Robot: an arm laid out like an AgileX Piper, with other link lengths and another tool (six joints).
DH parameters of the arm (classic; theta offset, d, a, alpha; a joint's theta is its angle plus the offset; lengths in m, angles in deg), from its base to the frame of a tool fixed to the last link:
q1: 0 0.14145 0 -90
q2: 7.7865 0 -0.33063 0
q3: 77.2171 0 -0.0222 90
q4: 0 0.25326 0 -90
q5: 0 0 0 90
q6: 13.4 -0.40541 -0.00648 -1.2
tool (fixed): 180 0.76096 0 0
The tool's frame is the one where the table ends.
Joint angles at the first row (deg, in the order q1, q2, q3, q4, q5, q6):
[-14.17 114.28 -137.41 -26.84 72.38 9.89]
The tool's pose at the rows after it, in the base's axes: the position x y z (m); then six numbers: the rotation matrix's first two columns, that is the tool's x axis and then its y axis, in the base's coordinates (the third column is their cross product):
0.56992, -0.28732, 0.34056, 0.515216, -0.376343, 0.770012, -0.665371, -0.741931, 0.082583
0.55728, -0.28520, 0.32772, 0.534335, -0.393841, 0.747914, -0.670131, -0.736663, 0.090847
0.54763, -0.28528, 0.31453, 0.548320, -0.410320, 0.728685, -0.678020, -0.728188, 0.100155
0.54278, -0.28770, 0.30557, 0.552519, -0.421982, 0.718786, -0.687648, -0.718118, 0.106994
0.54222, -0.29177, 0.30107, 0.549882, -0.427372, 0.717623, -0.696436, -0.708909, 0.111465
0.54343, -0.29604, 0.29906, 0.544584, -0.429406, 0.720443, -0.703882, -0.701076, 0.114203
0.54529, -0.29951, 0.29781, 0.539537, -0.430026, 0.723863, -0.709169, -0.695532, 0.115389
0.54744, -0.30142, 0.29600, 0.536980, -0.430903, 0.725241, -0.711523, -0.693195, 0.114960
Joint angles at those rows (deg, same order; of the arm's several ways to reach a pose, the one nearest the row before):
[-14.28 111.87 -133.27 -26.34 72.41 10.32]
[-14.36 110.09 -129.23 -26.36 72.37 11.09]
[-14.41 109.08 -126.02 -26.71 72.25 12.11]
[-14.45 108.84 -124.24 -27.31 72.03 13.17]
[-14.52 109.13 -123.66 -27.99 71.68 14.03]
[-14.59 109.57 -123.59 -28.63 71.30 14.74]
[-14.66 110.00 -123.65 -29.11 70.91 15.26]
[-14.73 110.40 -123.75 -29.28 70.60 15.56]

